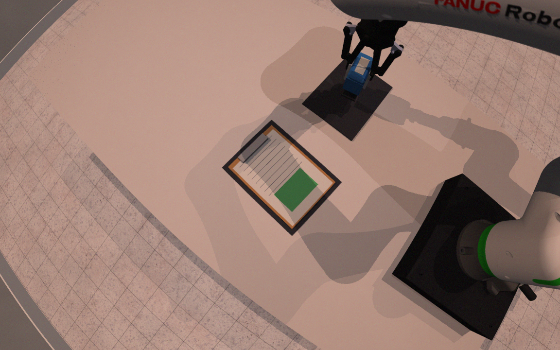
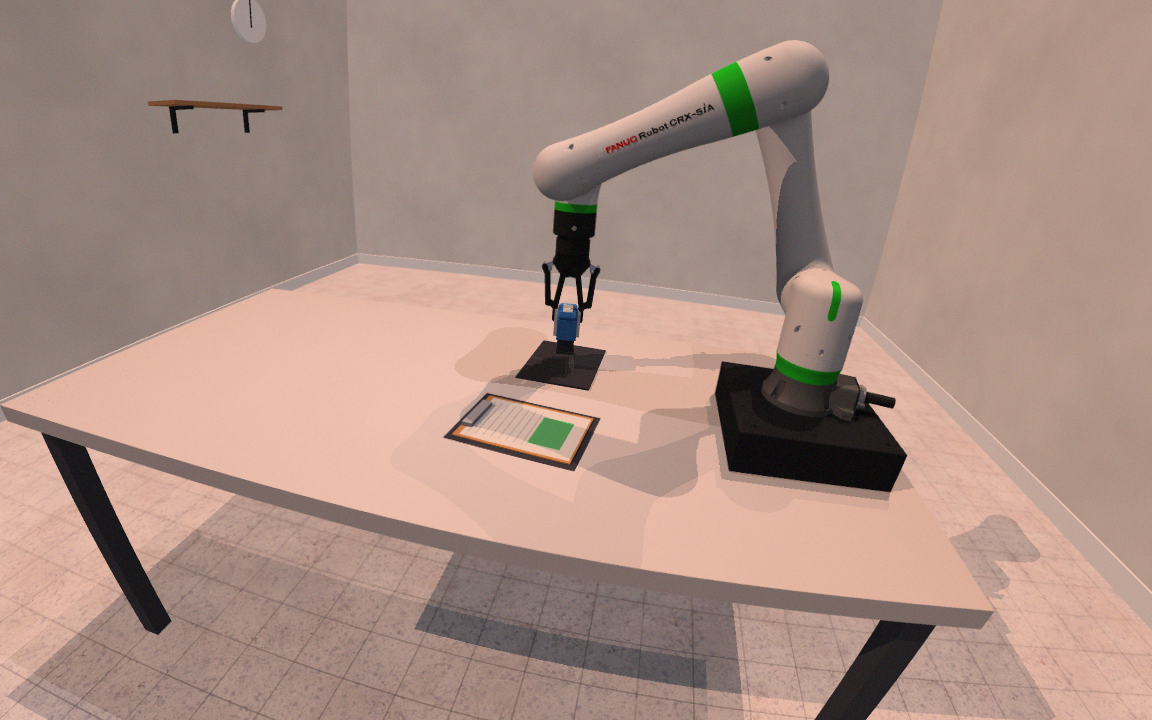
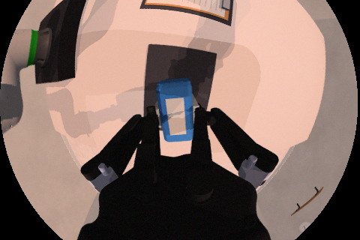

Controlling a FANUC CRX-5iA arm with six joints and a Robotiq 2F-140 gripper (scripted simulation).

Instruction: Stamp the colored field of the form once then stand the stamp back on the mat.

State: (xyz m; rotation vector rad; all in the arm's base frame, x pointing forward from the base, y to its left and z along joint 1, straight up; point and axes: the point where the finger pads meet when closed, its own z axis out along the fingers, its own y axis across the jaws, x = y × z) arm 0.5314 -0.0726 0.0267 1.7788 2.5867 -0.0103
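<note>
The mat lies 110 mm below my hand. From my hand the other things lie so: form: 20 mm behind, 310 mm to the left, 100 mm below; stamp: 20 mm below.
</note>
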